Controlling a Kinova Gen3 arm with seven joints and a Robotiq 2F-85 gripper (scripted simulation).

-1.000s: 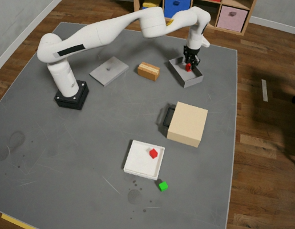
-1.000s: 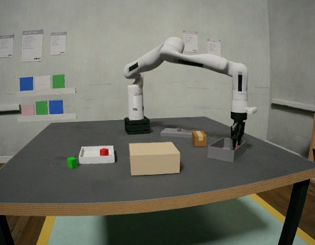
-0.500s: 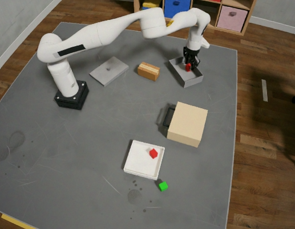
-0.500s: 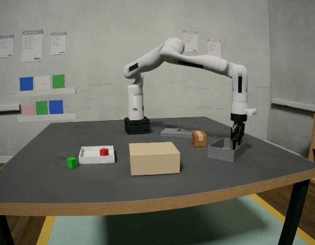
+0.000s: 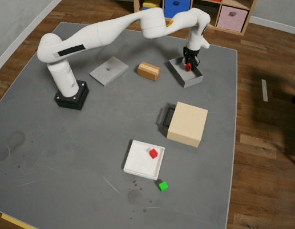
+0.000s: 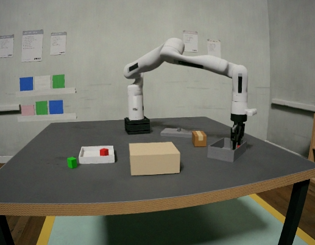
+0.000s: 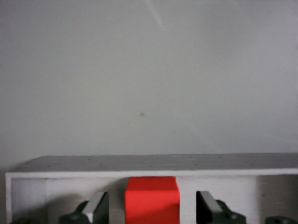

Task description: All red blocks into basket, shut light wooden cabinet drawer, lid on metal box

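Right now the metal box is 1 cm behind my hand, 4 cm to the right of it and 2 cm below it. The rest, counted from my hand: blue block (21 cm behind, 14 cm to the right, 3 cm below); then cardboard box (19 cm behind, 14 cm to the right, 1 cm below); then light wooden cabinet (12 cm ahead, 37 cm to the right, 1 cm below).
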